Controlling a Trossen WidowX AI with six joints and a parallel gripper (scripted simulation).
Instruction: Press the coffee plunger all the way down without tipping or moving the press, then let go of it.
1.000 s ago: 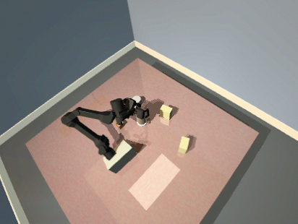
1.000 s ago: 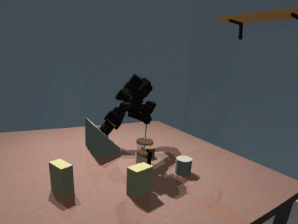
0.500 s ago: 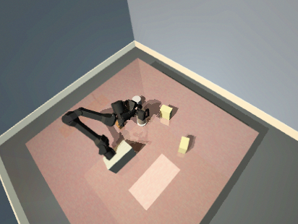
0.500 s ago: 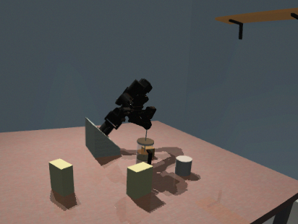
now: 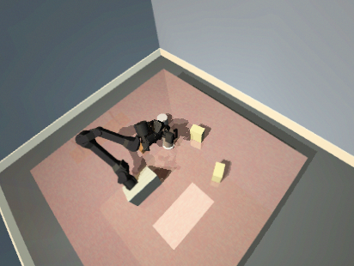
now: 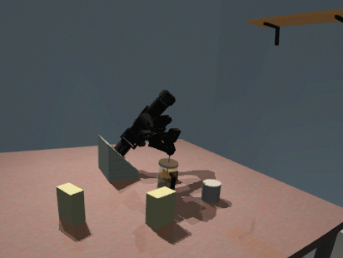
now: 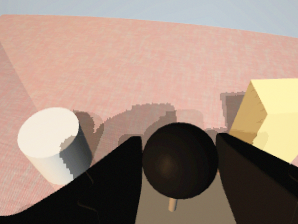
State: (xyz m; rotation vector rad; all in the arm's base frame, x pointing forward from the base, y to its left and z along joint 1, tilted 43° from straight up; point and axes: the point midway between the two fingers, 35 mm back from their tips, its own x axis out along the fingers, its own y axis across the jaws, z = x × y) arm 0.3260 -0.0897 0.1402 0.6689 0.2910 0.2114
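Right now my gripper tip is 10 cm above the coffee press.
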